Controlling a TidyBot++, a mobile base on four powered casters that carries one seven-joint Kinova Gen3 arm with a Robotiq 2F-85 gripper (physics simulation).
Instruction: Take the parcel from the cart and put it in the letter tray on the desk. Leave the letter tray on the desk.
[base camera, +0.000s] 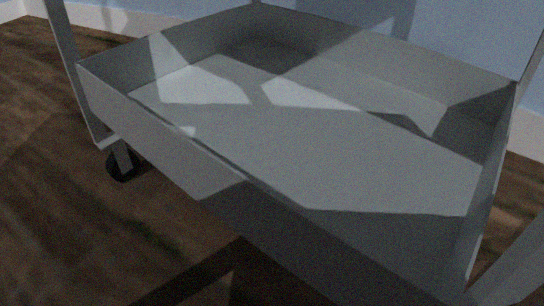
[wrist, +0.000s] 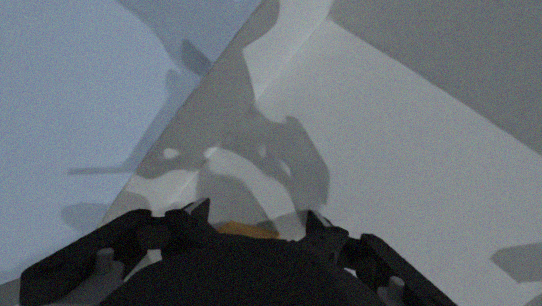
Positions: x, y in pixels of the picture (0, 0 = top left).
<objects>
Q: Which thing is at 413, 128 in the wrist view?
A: A cart.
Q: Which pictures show my gripper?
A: The wrist view only.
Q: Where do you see a cart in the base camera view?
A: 359, 162
</objects>
